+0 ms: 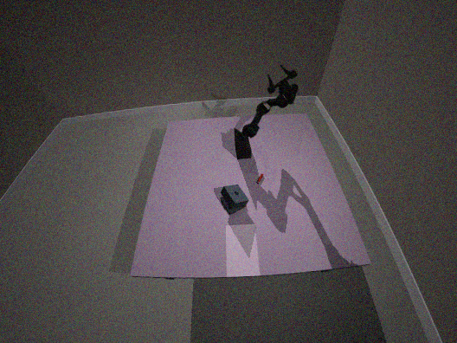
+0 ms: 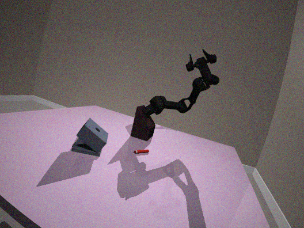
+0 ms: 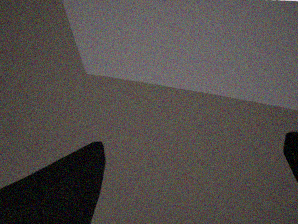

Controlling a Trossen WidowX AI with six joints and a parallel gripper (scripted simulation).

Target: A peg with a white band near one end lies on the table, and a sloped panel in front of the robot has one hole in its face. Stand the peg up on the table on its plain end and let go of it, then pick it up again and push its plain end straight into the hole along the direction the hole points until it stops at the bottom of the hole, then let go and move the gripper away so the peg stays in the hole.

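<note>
My gripper tip is now 57 cm above the red peg, 36 cm short of it and 7 cm to the left of it. Also, from my gripper tip: sloped panel (52 cm ahead, 51 cm below, 22 cm to the right).
</note>
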